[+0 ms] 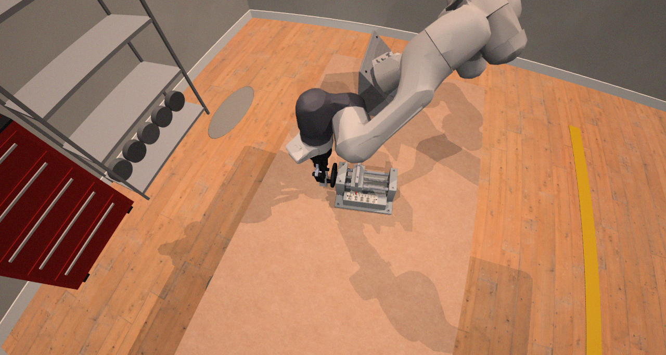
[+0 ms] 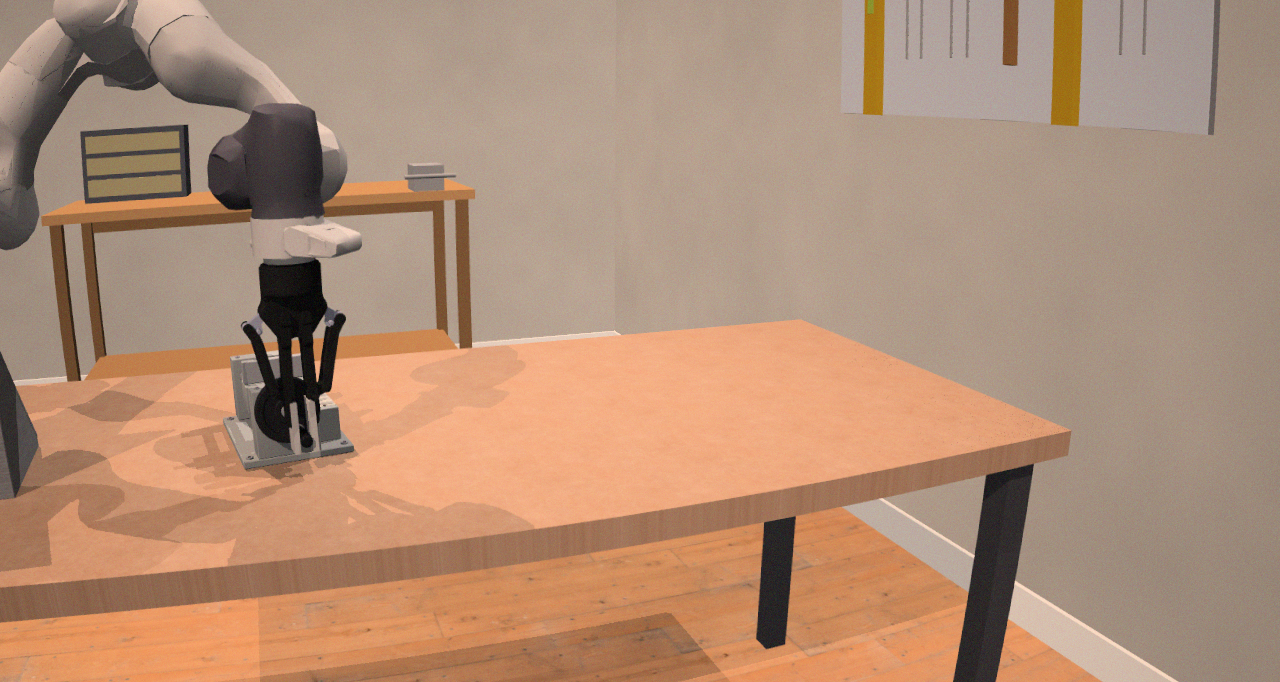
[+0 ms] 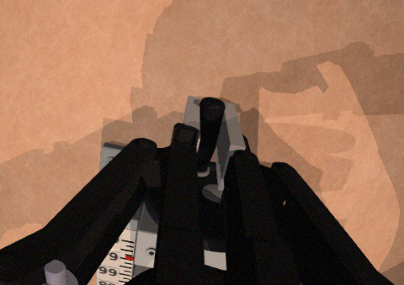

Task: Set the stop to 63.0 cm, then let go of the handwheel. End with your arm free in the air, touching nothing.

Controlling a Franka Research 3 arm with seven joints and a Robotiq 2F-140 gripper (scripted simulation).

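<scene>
Now: the black handwheel 2 cm to the left of my hand, 1 cm below it and 1 cm behind it. The rest, counted from my hand: sliding stop (11 cm to the left, 3 cm behind, 3 cm above).
</scene>
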